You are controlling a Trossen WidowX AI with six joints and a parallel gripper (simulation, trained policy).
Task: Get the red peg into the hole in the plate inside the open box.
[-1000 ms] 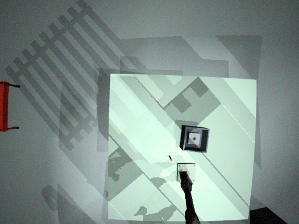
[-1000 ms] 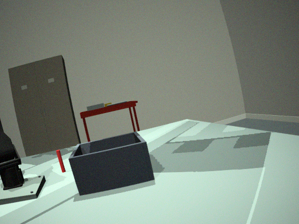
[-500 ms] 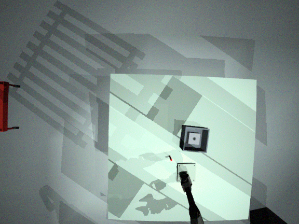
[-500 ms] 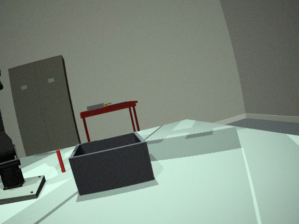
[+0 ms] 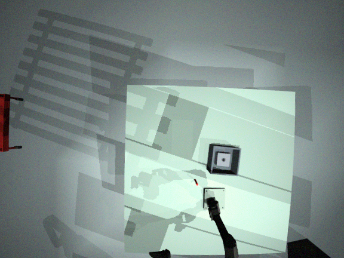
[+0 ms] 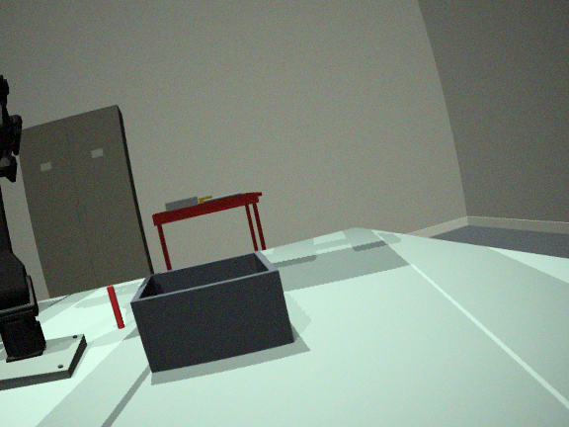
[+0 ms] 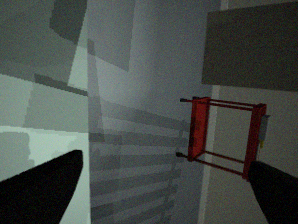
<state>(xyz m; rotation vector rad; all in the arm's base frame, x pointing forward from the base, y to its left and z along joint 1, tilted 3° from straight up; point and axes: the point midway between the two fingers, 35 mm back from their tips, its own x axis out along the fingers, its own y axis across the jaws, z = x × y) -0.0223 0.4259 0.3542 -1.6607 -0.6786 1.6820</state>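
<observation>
The red peg lies 19 cm ahead of my gripper tip, 34 cm to the right of it and 34 cm below it. From my gripper tip the other things lie so: grey box: 33 cm ahead, 55 cm to the right, 35 cm below.
</observation>
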